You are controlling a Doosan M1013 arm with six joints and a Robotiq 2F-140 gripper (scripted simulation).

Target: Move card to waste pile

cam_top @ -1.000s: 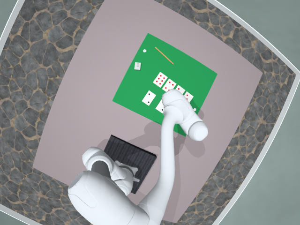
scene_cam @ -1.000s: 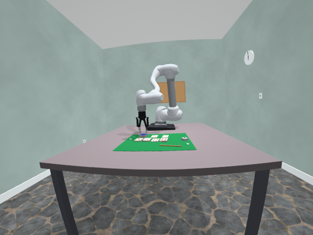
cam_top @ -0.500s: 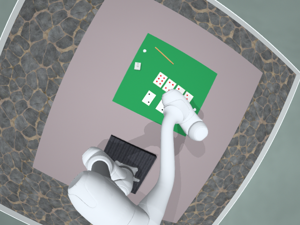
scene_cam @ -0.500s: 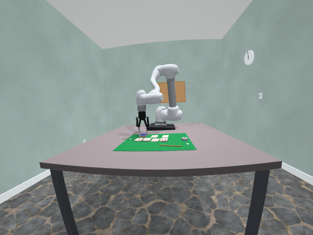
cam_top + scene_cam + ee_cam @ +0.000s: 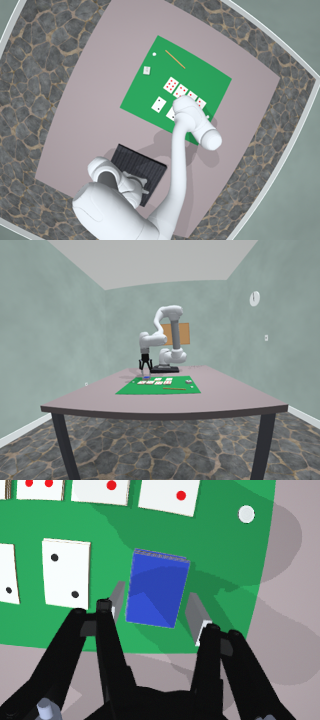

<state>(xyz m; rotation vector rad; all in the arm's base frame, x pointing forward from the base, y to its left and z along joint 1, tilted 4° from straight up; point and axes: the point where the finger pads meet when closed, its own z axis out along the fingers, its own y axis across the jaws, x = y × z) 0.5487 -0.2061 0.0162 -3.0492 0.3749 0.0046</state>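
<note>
My gripper is now 40 mm above the blue-backed card. Round my hand: thin wooden stick 360 mm ahead, 240 mm to the left, 60 mm below; then green mat 170 mm ahead, 140 mm to the left, 80 mm below; then black-pip card 230 mm to the left, 60 mm below, 40 mm ahead.
</note>
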